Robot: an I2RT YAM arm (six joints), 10 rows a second.
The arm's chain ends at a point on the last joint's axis. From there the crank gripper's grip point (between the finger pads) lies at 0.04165 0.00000 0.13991 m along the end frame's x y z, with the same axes.
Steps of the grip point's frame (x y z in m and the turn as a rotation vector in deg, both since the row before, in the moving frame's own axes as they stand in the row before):
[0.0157, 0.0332, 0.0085, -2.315, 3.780, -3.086]
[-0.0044, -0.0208, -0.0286, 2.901, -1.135, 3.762]
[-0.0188, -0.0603, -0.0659, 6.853, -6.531, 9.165]
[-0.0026, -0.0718, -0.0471, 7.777, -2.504, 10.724]
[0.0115, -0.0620, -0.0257, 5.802, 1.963, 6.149]
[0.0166, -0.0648, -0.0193, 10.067, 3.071, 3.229]
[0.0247, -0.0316, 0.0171, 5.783, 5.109, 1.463]
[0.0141, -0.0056, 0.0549, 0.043, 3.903, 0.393]
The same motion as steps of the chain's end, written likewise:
[0.0065, 0.0301, 0.0116, -2.315, 3.780, -3.086]
[-0.0018, -0.0163, -0.0293, 2.901, -1.135, 3.762]
[-0.0035, -0.0488, -0.0691, 6.853, -6.531, 9.165]
[0.0025, -0.0600, -0.0480, 7.777, -2.504, 10.724]
[0.0062, -0.0527, -0.0237, 5.802, 1.963, 6.149]
[0.0086, -0.0431, -0.0149, 10.067, 3.071, 3.229]
[0.0123, -0.0189, 0.0220, 5.783, 5.109, 1.463]
[0.0047, -0.0058, 0.0581, 0.043, 3.903, 0.393]

